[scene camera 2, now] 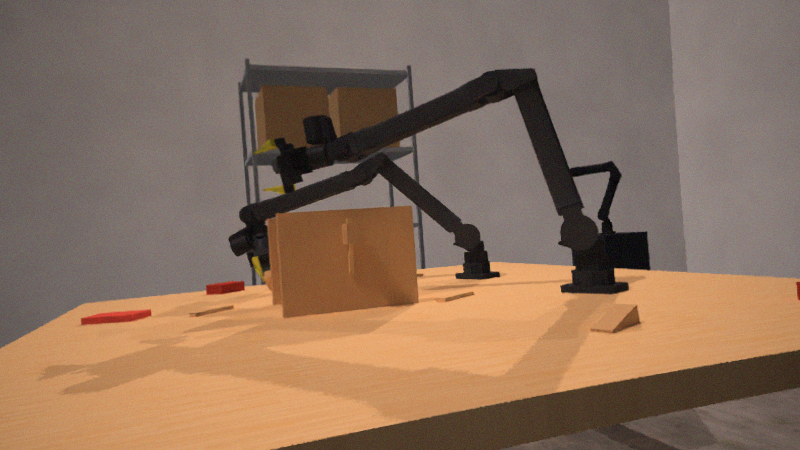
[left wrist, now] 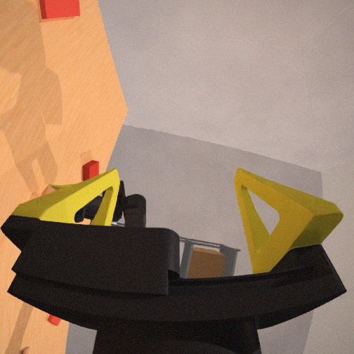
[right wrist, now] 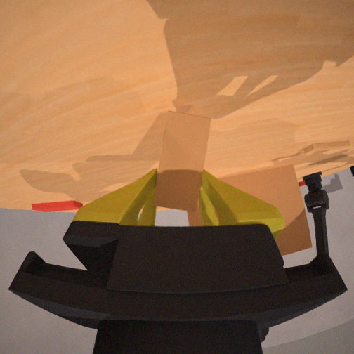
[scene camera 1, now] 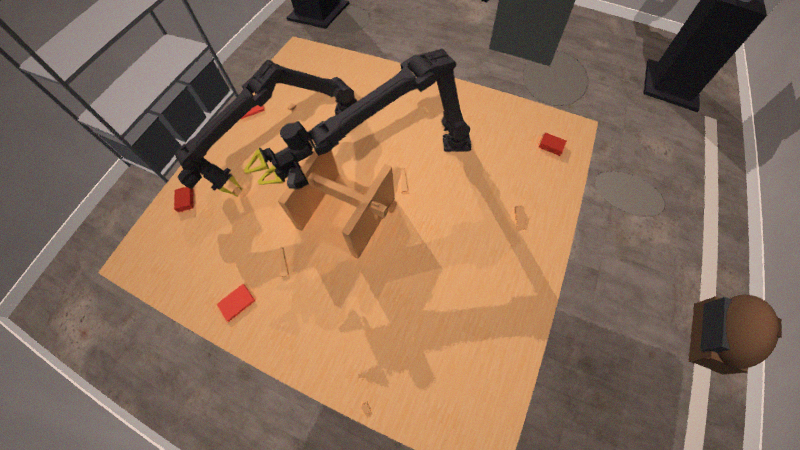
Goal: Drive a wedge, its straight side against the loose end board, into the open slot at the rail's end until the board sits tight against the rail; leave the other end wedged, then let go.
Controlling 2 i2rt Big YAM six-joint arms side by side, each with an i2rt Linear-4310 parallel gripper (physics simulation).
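Where they show: left gripper, fingertip midpoint: (scene camera 2: 258, 171) (scene camera 1: 251, 177); right gripper, fingertip midpoint: (scene camera 2: 269, 279) (scene camera 1: 240, 193); left arm's base, link origin: (scene camera 2: 594, 291) (scene camera 1: 456, 143); right arm's base, link origin: (scene camera 2: 477, 277).
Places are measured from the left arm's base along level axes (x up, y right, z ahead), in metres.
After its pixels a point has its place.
Observation:
My right gripper (scene camera 1: 235, 188) @(x 0.044, y 0.914, z 0.245 m) (right wrist: 177, 174) is shut on a tan wedge (right wrist: 184, 142), low over the table, to the left of the assembly in scene camera 1. The assembly has two upright end boards, the left one (scene camera 1: 303, 205) @(x 0.102, y 0.616, z 0.349 m) and the right one (scene camera 1: 372, 215) @(x 0.122, y 0.352, z 0.411 m) (scene camera 2: 380, 257) @(x 0.108, y 0.315, z 0.340 m), with a rail (scene camera 1: 335, 189) @(x 0.195, y 0.476, z 0.342 m) between them. A wedge (scene camera 1: 379, 208) @(x 0.186, y 0.322, z 0.418 m) (scene camera 2: 345, 232) @(x 0.167, y 0.322, z 0.428 m) sits at the rail's end outside the right board. The rail's other end and its slot are hidden. My left gripper (scene camera 1: 252, 176) @(x 0.344, y 0.713, z 0.380 m) (scene camera 2: 260, 171) @(x 0.344, y 0.713, z 0.380 m) (left wrist: 176, 174) is wide open and empty, above and left of the left board.
A loose wedge (scene camera 1: 520, 217) @(x 0.016, y -0.214, z 0.382 m) (scene camera 2: 618, 319) @(x 0.014, y -0.226, z 0.391 m) lies at the right. Thin wood pieces lie beside the boards, one (scene camera 1: 403, 181) @(x 0.009, y 0.240, z 0.197 m) (scene camera 2: 455, 296) @(x 0.007, y 0.228, z 0.200 m) behind and one (scene camera 1: 284, 261) @(x 0.008, y 0.697, z 0.535 m) (scene camera 2: 211, 311) @(x 0.004, y 0.692, z 0.546 m) in front. Red blocks (scene camera 1: 182, 199) @(x 0.030, y 1.180, z 0.255 m) (scene camera 1: 236, 302) @(x 0.015, y 0.858, z 0.694 m) (scene camera 1: 552, 143) @(x 0.030, y -0.416, z 0.032 m) lie around the table. A shelf unit stands behind.

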